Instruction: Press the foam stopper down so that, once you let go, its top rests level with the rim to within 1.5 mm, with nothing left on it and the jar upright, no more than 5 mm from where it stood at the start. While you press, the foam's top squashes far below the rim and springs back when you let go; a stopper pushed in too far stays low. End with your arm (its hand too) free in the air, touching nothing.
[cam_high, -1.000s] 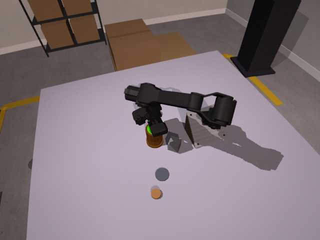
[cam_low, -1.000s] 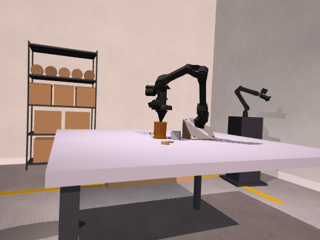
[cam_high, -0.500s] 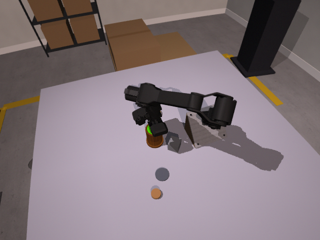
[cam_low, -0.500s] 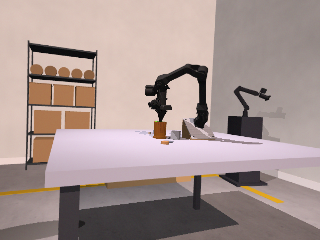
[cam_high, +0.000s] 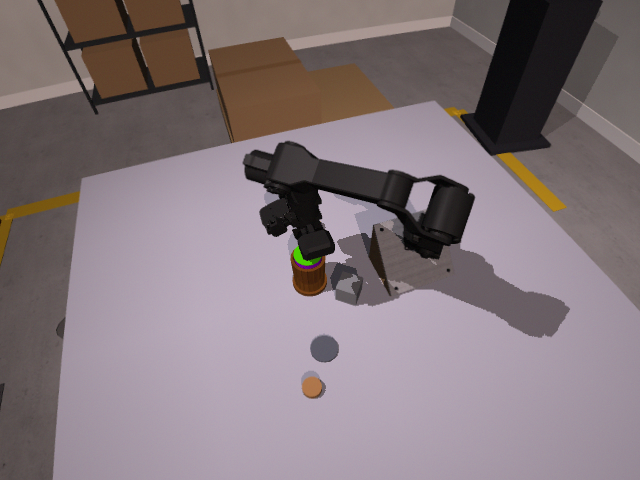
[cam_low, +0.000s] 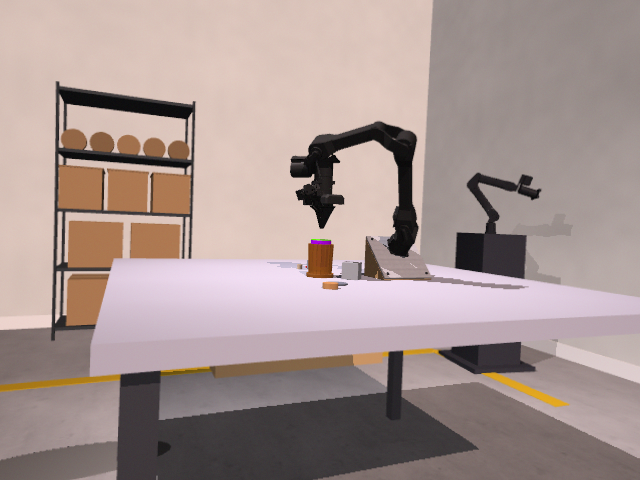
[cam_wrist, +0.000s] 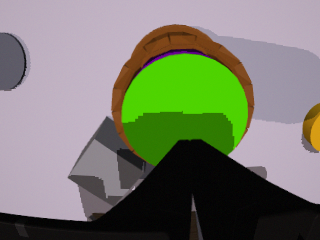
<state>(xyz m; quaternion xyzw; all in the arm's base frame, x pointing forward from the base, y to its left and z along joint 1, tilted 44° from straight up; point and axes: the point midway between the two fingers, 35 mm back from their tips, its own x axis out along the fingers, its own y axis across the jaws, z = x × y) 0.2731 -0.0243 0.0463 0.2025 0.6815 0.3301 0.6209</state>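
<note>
My gripper is now 80 mm above the bright green foam stopper. Round my hand: orange disc 250 mm to the left, 170 mm below, 40 mm ahead; then grey cube 160 mm below, 80 mm behind, 50 mm to the left; then dark grey disc 180 mm to the left, 180 mm below.
</note>
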